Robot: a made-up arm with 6 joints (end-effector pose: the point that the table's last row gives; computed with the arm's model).
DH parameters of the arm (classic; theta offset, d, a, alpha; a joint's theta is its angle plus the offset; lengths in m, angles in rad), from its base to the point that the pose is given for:
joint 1: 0 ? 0 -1.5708
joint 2: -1.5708 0 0.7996 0
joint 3: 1.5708 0.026 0 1.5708
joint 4: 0 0.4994 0 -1.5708
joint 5: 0 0 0 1.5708
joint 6: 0 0.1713 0 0
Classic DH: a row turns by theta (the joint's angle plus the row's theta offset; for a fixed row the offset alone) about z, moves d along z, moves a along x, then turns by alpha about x.
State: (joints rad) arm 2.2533 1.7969 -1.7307 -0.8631 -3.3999 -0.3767
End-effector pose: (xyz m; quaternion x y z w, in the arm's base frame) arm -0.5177 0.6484 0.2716 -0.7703 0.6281 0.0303 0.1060
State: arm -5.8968 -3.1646 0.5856 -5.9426 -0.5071 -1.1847
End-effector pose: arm -0.2416 -0.1002 -1.2706 0.5936 -0.7996 0.0690 0.0588
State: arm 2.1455 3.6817 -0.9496 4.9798 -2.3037 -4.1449
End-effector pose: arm -0.0014 -0.2715 -0.9057 0.3548 -0.1677 -0.3875 0.8342
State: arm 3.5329 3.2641 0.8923 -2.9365 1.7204 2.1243
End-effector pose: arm 0.3782 0.1653 -1.0649 -0.7247 -0.5887 0.2961 0.2012
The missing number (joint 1, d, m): 0.1197
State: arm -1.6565 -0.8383 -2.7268 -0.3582 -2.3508 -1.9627
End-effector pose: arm 0.0971 0.3277 0.3558 0.1279 -0.1621 0.9746 0.0867
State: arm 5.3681 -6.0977 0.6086 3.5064 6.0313 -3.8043
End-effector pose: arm 0.4290 -0.4900 1.3435 0.1100 0.4812 -0.4814 0.7243
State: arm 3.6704 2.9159 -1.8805 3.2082 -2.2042 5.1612
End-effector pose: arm -0.4930 -0.3288 -0.5751 -0.7460 0.6636 -0.0409 0.0387
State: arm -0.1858 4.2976 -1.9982 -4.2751 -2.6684 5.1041
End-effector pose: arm -0.4947 0.0475 -0.4582 -0.5003 -0.1591 0.8510 0.0115
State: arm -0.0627 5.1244 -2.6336 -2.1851 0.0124 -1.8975
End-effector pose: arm -0.3232 0.0446 -0.0930 0.8573 0.4009 0.2809 0.1596
